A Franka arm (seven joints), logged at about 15 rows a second.
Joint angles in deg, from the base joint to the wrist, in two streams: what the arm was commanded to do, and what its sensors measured. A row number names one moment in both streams.
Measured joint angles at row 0:
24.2, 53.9, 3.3, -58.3, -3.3, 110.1, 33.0
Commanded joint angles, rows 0 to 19:
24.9, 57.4, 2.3, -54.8, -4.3, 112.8, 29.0
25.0, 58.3, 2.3, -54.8, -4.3, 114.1, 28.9
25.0, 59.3, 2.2, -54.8, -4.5, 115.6, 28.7
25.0, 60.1, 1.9, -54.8, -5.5, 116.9, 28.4
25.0, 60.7, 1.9, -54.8, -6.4, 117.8, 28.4
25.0, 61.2, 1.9, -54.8, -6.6, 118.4, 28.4
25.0, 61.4, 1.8, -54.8, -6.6, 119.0, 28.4
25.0, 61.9, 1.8, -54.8, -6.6, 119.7, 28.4
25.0, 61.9, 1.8, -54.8, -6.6, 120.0, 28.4
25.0, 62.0, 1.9, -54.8, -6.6, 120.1, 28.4
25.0, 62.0, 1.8, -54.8, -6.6, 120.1, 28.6
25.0, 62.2, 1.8, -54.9, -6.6, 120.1, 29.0
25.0, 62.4, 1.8, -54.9, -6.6, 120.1, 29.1
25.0, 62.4, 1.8, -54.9, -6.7, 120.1, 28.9
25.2, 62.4, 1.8, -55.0, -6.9, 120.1, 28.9
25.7, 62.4, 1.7, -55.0, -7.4, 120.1, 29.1
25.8, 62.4, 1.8, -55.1, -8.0, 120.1, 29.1
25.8, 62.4, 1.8, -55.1, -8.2, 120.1, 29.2
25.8, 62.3, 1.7, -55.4, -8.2, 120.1, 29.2
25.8, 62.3, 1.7, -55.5, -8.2, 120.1, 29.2
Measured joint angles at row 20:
25.0, 61.3, 2.6, -57.3, -7.3, 120.4, 29.4
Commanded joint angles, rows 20 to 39:
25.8, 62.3, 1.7, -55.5, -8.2, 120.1, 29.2
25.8, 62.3, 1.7, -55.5, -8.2, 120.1, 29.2
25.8, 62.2, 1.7, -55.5, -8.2, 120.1, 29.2
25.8, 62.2, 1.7, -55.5, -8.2, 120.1, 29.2
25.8, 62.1, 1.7, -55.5, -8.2, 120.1, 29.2
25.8, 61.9, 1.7, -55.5, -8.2, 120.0, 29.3
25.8, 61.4, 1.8, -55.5, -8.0, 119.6, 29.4
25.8, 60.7, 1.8, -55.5, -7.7, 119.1, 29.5
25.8, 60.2, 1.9, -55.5, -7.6, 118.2, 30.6
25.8, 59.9, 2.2, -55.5, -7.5, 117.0, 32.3
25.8, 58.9, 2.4, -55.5, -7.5, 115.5, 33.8
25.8, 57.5, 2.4, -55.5, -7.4, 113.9, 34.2
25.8, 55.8, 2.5, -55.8, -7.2, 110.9, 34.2
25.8, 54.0, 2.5, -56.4, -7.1, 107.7, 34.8
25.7, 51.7, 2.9, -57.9, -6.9, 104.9, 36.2
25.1, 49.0, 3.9, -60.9, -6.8, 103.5, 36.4
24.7, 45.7, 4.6, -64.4, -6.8, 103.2, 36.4
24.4, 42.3, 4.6, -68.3, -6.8, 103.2, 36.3
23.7, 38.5, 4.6, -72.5, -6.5, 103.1, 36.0
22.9, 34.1, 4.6, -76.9, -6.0, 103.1, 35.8
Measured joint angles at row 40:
24.8, 45.2, 4.0, -63.3, -7.1, 102.2, 34.9
